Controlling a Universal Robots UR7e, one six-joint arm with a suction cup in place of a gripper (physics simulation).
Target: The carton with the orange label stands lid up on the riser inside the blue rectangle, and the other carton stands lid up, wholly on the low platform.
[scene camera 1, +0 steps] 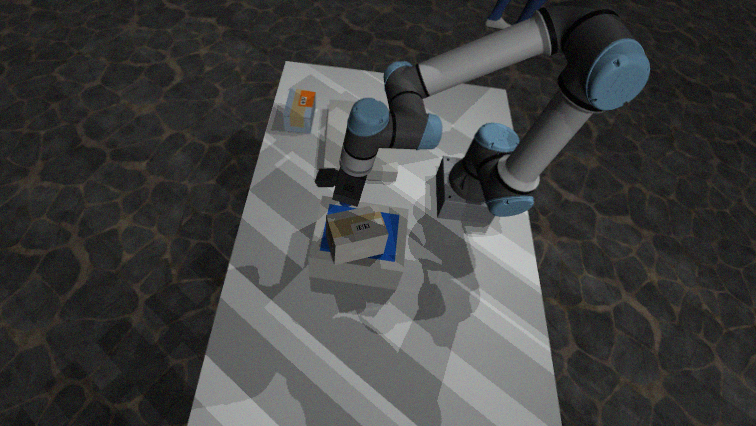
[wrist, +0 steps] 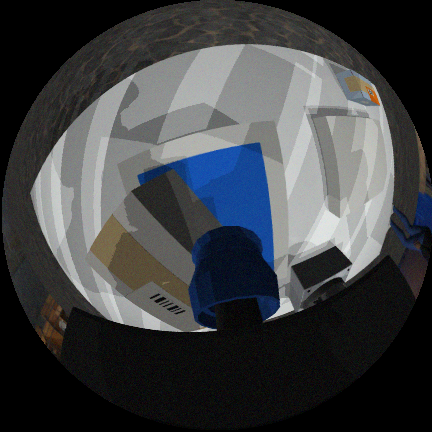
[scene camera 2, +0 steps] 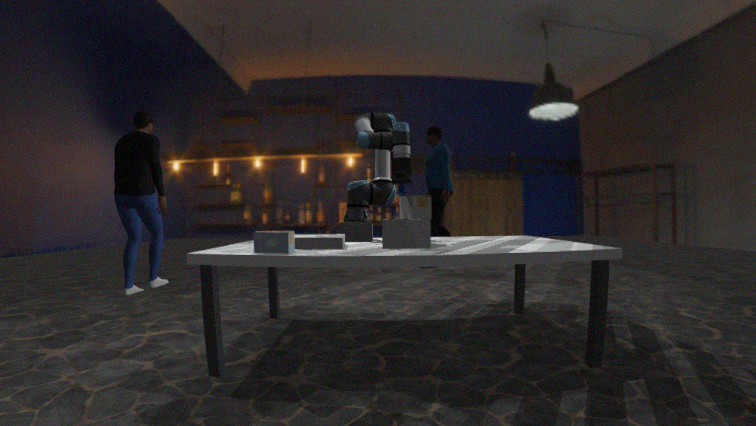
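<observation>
The carton with the orange label (scene camera 1: 294,113) (scene camera 2: 274,242) (wrist: 358,87) stands on the table at the back left, beside the low platform (scene camera 1: 337,113) (scene camera 2: 320,242) (wrist: 357,155). Its tape and label show on top. The other carton, pale (scene camera 1: 365,248) (scene camera 2: 415,207) (wrist: 170,215), is on the riser (scene camera 1: 354,275) (scene camera 2: 406,235) (wrist: 280,190), over part of the blue rectangle (scene camera 1: 392,227) (wrist: 235,190) and turned to it. Its taped lid with barcode appears up. My gripper (scene camera 1: 346,204) (scene camera 2: 402,189) (wrist: 227,237), a blue suction cup with suction off, is open near this carton's edge; contact cannot be told.
The robot base block (scene camera 1: 460,203) (scene camera 2: 357,231) (wrist: 320,267) stands right of the riser. My arm crosses above the low platform in scene camera 1. Two people (scene camera 2: 140,201) (scene camera 2: 439,174) stand beyond the table (scene camera 1: 391,338) (scene camera 2: 476,256) in scene camera 2.
</observation>
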